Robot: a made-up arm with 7 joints. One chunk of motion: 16 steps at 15 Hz.
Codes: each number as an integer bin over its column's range. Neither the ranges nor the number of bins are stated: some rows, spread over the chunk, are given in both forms.
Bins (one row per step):
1: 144 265 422 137 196 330
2: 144 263 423 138 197 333
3: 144 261 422 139 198 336
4: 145 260 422 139 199 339
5: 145 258 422 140 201 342
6: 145 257 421 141 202 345
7: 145 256 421 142 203 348
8: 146 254 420 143 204 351
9: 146 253 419 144 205 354
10: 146 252 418 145 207 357
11: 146 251 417 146 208 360
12: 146 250 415 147 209 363
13: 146 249 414 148 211 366
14: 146 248 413 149 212 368
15: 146 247 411 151 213 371
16: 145 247 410 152 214 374
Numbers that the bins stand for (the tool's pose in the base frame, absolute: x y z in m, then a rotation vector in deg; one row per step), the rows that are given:
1: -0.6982 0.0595 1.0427 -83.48 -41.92 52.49
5: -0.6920 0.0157 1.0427 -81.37 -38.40 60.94
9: -0.6857 -0.0157 1.0239 -78.55 -35.58 69.39
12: -0.6857 -0.0344 0.9988 -76.44 -32.76 75.73
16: -0.6920 -0.0532 0.9675 -72.92 -29.24 83.48
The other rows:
2: -0.6982 0.0470 1.0489 -82.78 -41.21 54.60
3: -0.6982 0.0344 1.0427 -82.07 -40.51 56.71
4: -0.6920 0.0282 1.0427 -82.07 -39.80 58.83
6: -0.6920 0.0094 1.0364 -80.67 -37.69 63.05
7: -0.6920 0.0031 1.0364 -79.96 -36.99 65.17
8: -0.6857 -0.0094 1.0301 -79.26 -36.28 67.28
10: -0.6857 -0.0219 1.0176 -77.85 -34.17 71.51
11: -0.6857 -0.0282 1.0114 -77.14 -33.46 73.62
13: -0.6857 -0.0407 0.9926 -75.73 -31.35 77.85
14: -0.6857 -0.0470 0.9863 -75.03 -30.65 79.26
15: -0.6857 -0.0532 0.9738 -73.62 -29.94 81.37

